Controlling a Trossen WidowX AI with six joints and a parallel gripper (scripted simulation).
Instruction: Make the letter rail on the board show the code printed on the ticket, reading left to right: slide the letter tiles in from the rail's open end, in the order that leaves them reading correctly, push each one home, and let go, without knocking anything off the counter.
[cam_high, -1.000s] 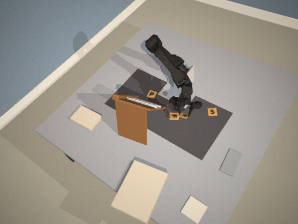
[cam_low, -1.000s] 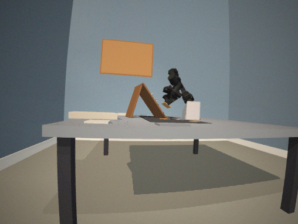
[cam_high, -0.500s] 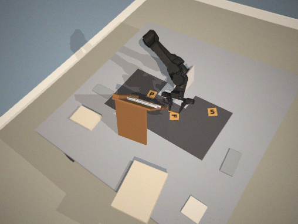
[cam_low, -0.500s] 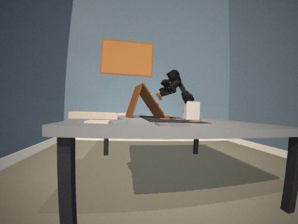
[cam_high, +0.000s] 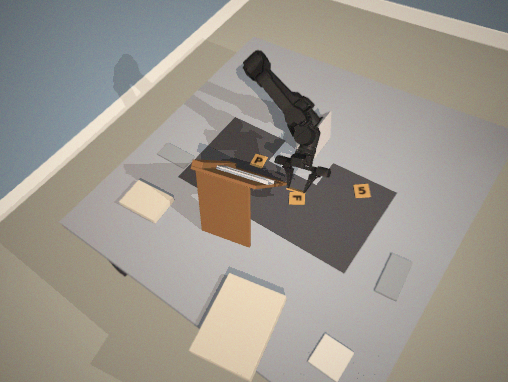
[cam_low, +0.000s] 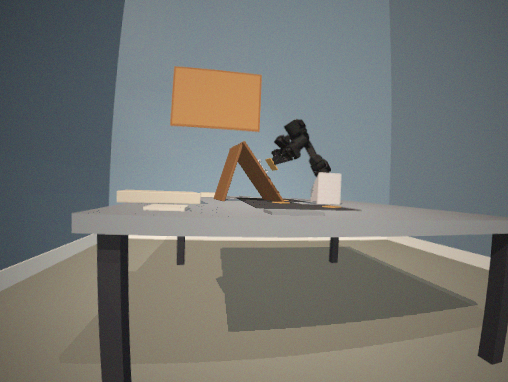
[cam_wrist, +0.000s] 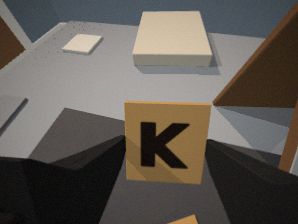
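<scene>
My gripper tip is now 5 cm past the white ticket, 17 cm to the left of it and 9 cm above it. Also, from my gripper tip: f tile (7 cm behind, 4 cm to the right, 17 cm below); then k tile (right at my gripper tip); then dark mat (14 cm behind, 12 cm to the right, 17 cm below).
</scene>
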